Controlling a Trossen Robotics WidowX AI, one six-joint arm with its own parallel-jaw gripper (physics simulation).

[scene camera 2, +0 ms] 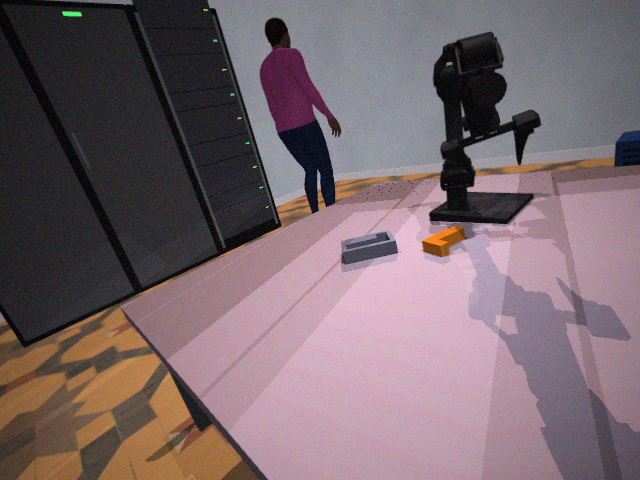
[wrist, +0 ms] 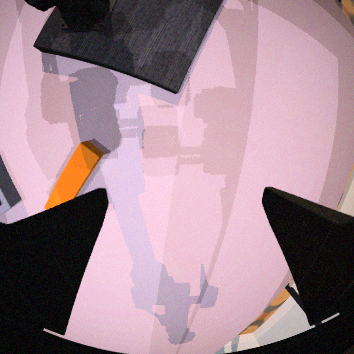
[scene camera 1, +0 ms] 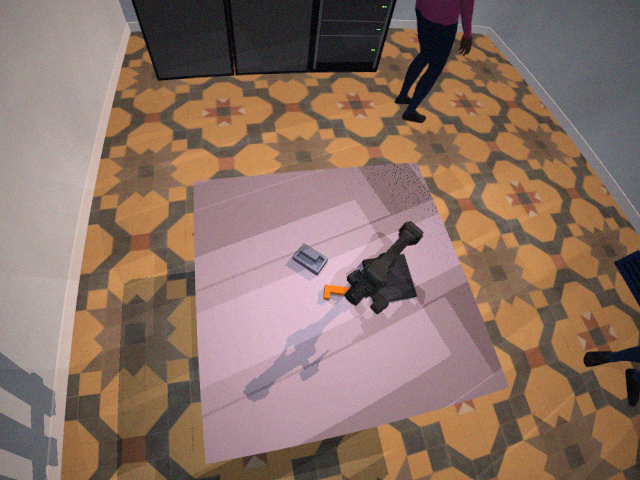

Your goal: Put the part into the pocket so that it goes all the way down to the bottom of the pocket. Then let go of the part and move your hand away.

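Frame: origin at the arm's base, x ahead, y right, z down, level; metres.
Seen in the pictures: gripper, between the fingertips: (scene camera 2: 495,171) (wrist: 186,195) (scene camera 1: 366,299); arm's base, origin of its link: (scene camera 2: 457,206) (wrist: 88,10).
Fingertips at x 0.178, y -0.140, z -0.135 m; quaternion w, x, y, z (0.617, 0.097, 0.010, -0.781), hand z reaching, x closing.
Note:
Pixels of each thing's top centre, then the offset from my fingertips to it. Level surfaces: height alone.
- orange L-shaped part, centre of its top: (wrist: 76,191) (scene camera 2: 447,235) (scene camera 1: 337,292) dx +0.064, dy +0.101, dz +0.128 m
- grey block with the pocket, centre of its top: (scene camera 2: 366,240) (scene camera 1: 310,257) dx +0.114, dy +0.299, dz +0.122 m
- pink table, height of its surface: dz +0.158 m
The orange L-shaped part (scene camera 1: 336,289) (scene camera 2: 434,244) (wrist: 75,175) lies flat on the table near the arm's base. The arm hides its right end in scene camera 1, and the left finger hides some of it in the wrist view. The grey block with the pocket (scene camera 1: 305,265) (scene camera 2: 369,252) stands apart from the part, farther from the base; a piece of it shows at the left edge of the wrist view. The pocket opens upward and holds no orange part. My gripper (wrist: 186,195) is wide open and empty, high above the table, with the part to the left of the space between its fingers.
The arm's dark base plate (scene camera 1: 405,281) (scene camera 2: 496,206) (wrist: 150,60) stands on the pink table (scene camera 1: 248,335) (scene camera 2: 361,361), close to the part. The arm's shadow falls across the table. Black cabinets (scene camera 1: 273,38) (scene camera 2: 93,129) and a person (scene camera 1: 436,46) (scene camera 2: 289,93) stand beyond the table.

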